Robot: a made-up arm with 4 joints.
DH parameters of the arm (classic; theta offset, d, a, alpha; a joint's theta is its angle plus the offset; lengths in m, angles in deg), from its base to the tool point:
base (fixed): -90 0.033 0 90
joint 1: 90 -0.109 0.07 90
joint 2: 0 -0.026 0.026 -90
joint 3: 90 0.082 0.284 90
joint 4: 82.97 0 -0.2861 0
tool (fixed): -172.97 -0.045 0 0
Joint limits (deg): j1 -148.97..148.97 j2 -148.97..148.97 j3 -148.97..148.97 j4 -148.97..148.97
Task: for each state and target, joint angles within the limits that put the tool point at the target. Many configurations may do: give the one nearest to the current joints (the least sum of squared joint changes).
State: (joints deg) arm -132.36 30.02 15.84 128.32
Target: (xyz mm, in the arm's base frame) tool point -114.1 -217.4 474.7
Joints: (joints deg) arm -138.69 23.01 16.80 148.66
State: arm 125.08 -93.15 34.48 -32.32
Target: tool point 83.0 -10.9 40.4
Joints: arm 132.13 -83.57 68.38 -48.57
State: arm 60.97 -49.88 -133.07 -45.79
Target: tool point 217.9 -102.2 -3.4
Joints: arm 52.67 -100.23 -138.63 -28.36
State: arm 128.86 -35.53 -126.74 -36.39
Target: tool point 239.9 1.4 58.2
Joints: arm 137.02 -75.64 -148.97 -38.84
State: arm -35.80 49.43 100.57 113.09
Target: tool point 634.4 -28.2 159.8
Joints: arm -36.46 93.38 82.58 76.64
